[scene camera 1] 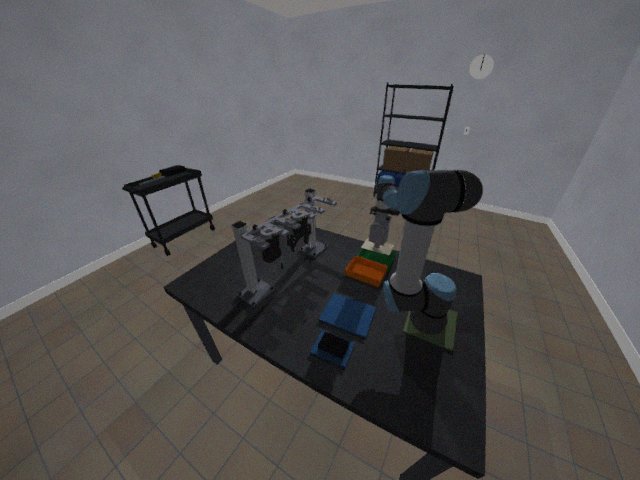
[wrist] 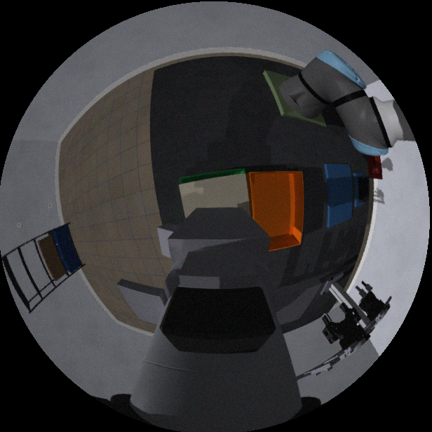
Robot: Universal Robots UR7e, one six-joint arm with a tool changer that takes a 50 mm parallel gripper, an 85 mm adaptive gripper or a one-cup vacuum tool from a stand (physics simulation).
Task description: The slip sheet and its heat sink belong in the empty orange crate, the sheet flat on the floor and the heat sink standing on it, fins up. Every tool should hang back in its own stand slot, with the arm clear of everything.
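Places are measured from the arm's base along level axes (x ahead, y left, z up), in centimetres.
Where they show: arm's base, link origin: [scene camera 1: 427, 319].
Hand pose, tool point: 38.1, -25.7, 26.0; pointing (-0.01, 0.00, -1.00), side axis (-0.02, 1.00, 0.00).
Things, the pixels of their top centre, and the offset from my tool point, as dx, dy, dz. "*": a spot on its surface instead.
- vacuum tool, surface spot: [scene camera 1: 378, 242] * -1.8, +3.1, -12.9
- pale slip sheet, top centre: [scene camera 1: 377, 246] -0.6, +0.0, -17.5
- green crate, top centre: [scene camera 1: 376, 253] -0.8, -0.2, -22.9
- orange crate, top centre: [scene camera 1: 366, 267] -1.9, +14.0, -22.9
- black finned block, top centre: [scene camera 1: 333, 342] -12.6, +60.3, -23.2
- small blue tray, surface spot: [scene camera 1: 318, 354] * -9.9, +66.1, -26.1
- larger blue tray, top centre: [scene camera 1: 348, 313] -8.5, +43.0, -26.2
The vacuum tool [scene camera 1: 378, 242] is on the arm, and its cup holds the pale slip sheet [scene camera 1: 370, 244] [wrist: 215, 194] roughly level above the green crate [scene camera 1: 386, 258] [wrist: 212, 175]. The cup itself is hidden in the wrist view. The orange crate [scene camera 1: 364, 277] [wrist: 297, 200] stands empty right beside the green one. A black finned block [scene camera 1: 333, 345] [wrist: 362, 188], seemingly the heat sink, sits on the small blue tray [scene camera 1: 318, 354]. The tool stand [scene camera 1: 247, 263] holds two dark grippers, one [scene camera 1: 271, 249] nearer the front and one [scene camera 1: 299, 236] farther back.
A larger blue tray [scene camera 1: 347, 315] [wrist: 339, 192] lies between the orange crate and the small tray. The arm's base stands on a green plate [scene camera 1: 447, 338] [wrist: 280, 100]. A cart [scene camera 1: 178, 225] and a shelf rack [scene camera 1: 445, 111] stand off the table. A red object [wrist: 375, 167] shows beyond the trays.
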